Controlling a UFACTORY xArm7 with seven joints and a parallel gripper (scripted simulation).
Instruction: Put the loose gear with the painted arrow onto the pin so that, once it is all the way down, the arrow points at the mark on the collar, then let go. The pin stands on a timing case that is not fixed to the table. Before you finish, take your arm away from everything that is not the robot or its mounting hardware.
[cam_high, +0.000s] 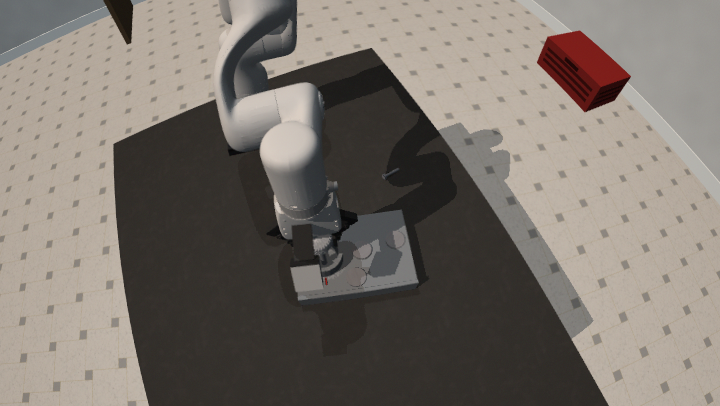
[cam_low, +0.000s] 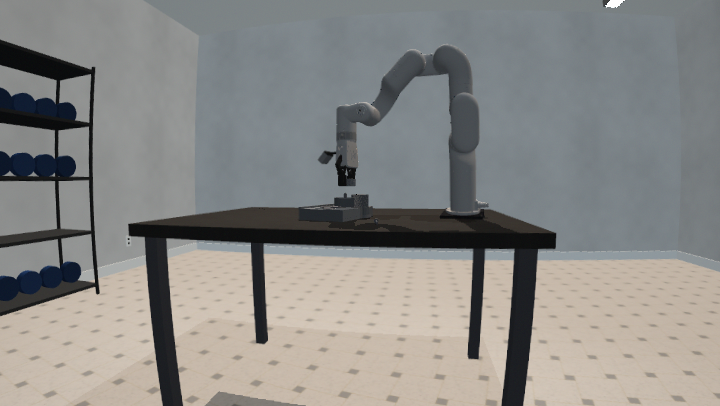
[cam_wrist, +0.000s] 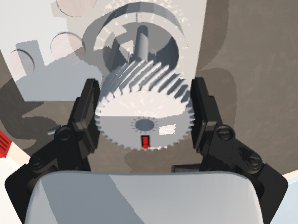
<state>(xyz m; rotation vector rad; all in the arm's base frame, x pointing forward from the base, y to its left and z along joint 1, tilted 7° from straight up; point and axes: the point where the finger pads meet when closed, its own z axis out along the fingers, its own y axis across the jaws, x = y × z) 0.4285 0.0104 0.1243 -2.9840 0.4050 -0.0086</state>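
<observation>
Now: the loose gear right at my hand. The rest, counted from my hand: small bolt: 23 cm to the left, 14 cm behind, 12 cm below.
</observation>
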